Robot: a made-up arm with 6 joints. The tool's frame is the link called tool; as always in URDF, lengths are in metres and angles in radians.
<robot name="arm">
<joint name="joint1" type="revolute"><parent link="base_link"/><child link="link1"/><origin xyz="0.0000 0.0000 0.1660"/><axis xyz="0 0 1"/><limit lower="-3.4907" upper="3.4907"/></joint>
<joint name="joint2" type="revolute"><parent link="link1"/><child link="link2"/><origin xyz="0.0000 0.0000 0.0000"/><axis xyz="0 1 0"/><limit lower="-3.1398" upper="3.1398"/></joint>
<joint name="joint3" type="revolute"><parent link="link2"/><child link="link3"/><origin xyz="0.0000 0.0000 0.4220"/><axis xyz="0 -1 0"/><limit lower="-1.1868" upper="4.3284"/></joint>
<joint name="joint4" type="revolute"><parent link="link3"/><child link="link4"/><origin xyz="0.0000 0.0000 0.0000"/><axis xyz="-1 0 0"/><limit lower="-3.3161" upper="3.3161"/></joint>
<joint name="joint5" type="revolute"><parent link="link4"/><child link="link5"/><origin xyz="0.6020 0.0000 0.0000"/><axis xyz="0 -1 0"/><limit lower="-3.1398" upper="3.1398"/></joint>
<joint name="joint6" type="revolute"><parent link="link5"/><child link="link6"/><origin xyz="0.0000 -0.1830 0.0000"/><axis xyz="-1 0 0"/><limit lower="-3.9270" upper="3.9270"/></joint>
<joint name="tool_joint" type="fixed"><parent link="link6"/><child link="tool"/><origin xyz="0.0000 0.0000 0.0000"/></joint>
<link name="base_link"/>
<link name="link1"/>
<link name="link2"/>
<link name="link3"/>
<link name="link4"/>
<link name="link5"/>
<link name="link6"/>
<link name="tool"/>
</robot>
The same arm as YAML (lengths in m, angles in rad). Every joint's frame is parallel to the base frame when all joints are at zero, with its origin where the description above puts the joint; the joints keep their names.
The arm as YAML. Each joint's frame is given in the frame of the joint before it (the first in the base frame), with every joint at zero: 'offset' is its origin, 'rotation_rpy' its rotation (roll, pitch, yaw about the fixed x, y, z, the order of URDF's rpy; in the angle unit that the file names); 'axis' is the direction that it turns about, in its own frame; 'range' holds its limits. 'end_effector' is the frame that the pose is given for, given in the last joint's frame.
length_unit: m
angle_unit: rad
chain:
  - id: joint1
    offset: [0.0, 0.0, 0.166]
    rotation_rpy: [0.0, 0.0, 0.0]
    axis: "+z"
    range: [-3.4907, 3.4907]
  - id: joint2
    offset: [0.0, 0.0, 0.0]
    rotation_rpy: [0.0, 0.0, 0.0]
    axis: "+y"
    range: [-3.1398, 3.1398]
  - id: joint3
    offset: [0.0, 0.0, 0.422]
    rotation_rpy: [0.0, 0.0, 0.0]
    axis: "-y"
    range: [-1.1868, 4.3284]
  - id: joint4
    offset: [0.0, 0.0, 0.0]
    rotation_rpy: [0.0, 0.0, 0.0]
    axis: "-x"
    range: [-3.3161, 3.3161]
  - id: joint5
    offset: [0.602, 0.0, 0.0]
    rotation_rpy: [0.0, 0.0, 0.0]
    axis: "-y"
    range: [-3.1398, 3.1398]
  - id: joint6
    offset: [0.0, -0.183, 0.0]
    rotation_rpy: [0.0, 0.0, 0.0]
    axis: "-x"
    range: [-3.927, 3.927]
end_effector:
  offset: [0.0, 0.0, 0.0]
  rotation_rpy: [0.0, 0.0, 0.0]

